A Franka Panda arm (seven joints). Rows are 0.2 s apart.
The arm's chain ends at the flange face. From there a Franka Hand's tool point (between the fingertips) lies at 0.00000 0.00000 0.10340 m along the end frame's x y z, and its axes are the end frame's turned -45 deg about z.
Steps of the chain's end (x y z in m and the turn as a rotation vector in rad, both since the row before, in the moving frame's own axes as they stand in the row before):
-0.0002, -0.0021, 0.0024, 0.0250, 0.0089, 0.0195
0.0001, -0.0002, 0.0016, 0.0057, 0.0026, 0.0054
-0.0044, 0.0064, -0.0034, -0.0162, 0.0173, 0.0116
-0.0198, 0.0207, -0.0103, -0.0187, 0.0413, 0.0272
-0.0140, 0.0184, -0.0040, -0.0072, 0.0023, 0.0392
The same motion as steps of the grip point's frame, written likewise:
0.0038, -0.0028, 0.0024, 0.0114, 0.0240, 0.0195
0.0008, -0.0003, 0.0016, 0.0022, 0.0059, 0.0054
-0.0076, 0.0039, -0.0034, -0.0237, 0.0008, 0.0116
-0.0270, 0.0050, -0.0104, -0.0424, 0.0160, 0.0272
-0.0233, 0.0038, -0.0040, -0.0067, -0.0035, 0.0392

